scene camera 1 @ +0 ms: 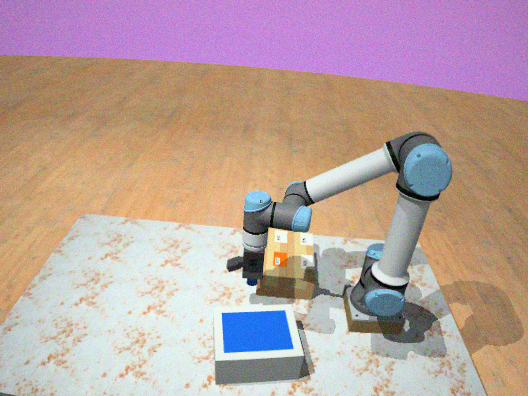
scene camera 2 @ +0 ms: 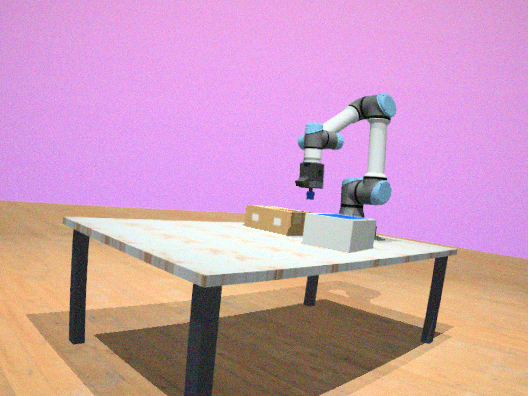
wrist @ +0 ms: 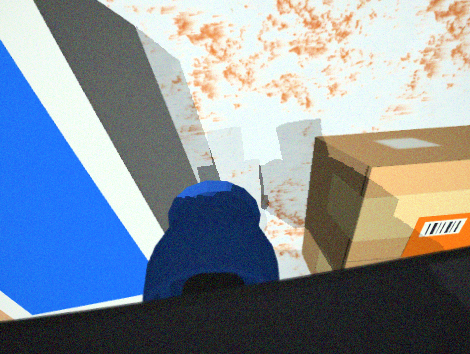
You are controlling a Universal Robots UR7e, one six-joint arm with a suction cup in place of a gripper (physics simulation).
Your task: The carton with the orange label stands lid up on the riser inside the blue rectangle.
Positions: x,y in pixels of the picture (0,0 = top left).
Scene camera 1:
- riser: 251,343, on the table
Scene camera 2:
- riser: 344,233
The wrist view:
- suction cup: 214,227
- riser: 98,161
